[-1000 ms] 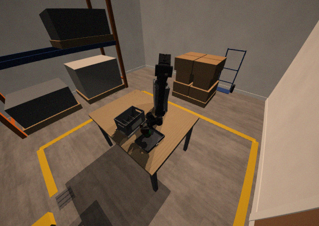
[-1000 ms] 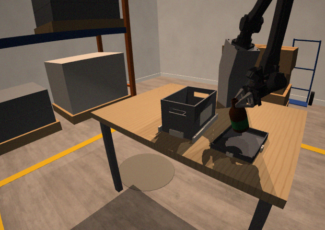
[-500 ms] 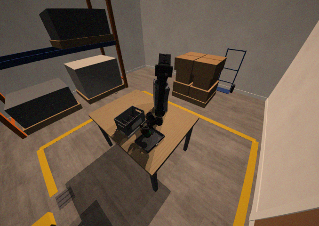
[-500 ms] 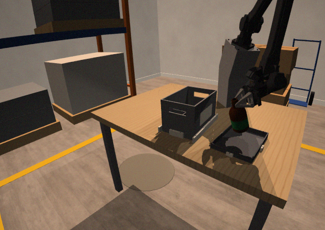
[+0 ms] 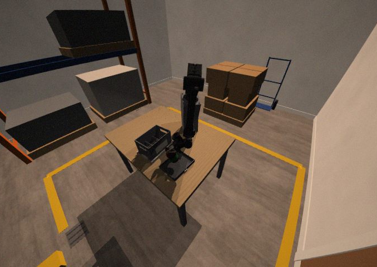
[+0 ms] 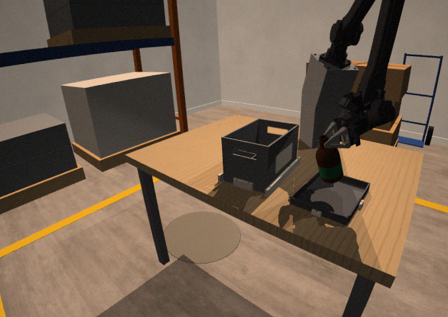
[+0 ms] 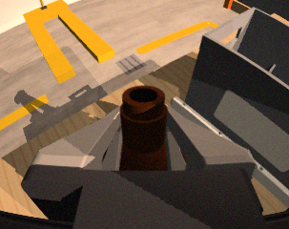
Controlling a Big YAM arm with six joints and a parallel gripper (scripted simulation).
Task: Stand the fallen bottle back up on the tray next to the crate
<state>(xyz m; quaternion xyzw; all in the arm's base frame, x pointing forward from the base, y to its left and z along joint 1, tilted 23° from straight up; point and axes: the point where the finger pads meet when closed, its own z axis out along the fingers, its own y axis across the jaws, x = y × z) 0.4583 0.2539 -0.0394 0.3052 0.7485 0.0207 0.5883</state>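
My gripper is now 2 cm past the brown bottle, 1 cm to the right of it and 5 cm above it. The rest, counted from my hand: tray: 5 cm behind, 3 cm to the left, 19 cm below; then dark crate: 1 cm behind, 26 cm to the right, 12 cm below.
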